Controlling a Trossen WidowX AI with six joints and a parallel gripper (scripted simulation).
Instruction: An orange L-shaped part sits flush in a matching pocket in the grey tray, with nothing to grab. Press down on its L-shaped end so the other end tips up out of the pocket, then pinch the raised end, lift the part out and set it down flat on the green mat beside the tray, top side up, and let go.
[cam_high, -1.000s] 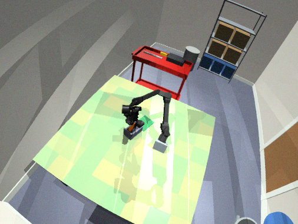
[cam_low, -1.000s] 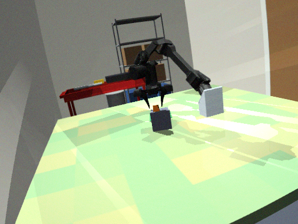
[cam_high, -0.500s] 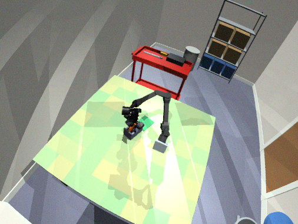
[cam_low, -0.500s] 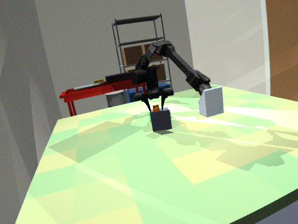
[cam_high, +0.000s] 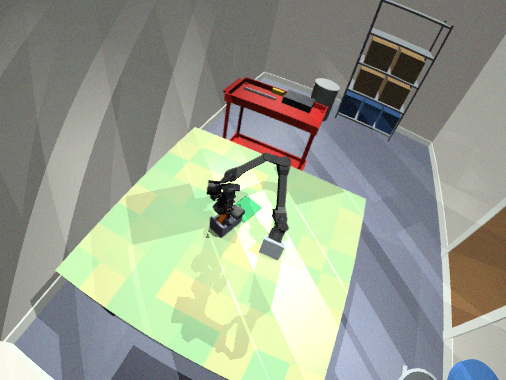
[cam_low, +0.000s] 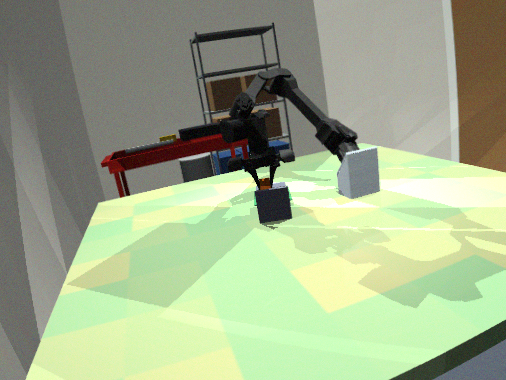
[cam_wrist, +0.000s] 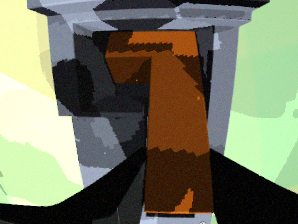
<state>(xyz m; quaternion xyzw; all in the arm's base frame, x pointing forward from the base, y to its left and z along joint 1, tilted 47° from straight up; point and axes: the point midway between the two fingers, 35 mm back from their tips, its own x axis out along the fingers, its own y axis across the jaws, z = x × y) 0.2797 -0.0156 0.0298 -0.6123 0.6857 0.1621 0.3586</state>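
Now: gripper tip 14 cm to the left of the green mat, 8 cm above it and 6 cm past it. Round my gripper tip: orange l-shaped part 3 cm to the left, 3 cm below.
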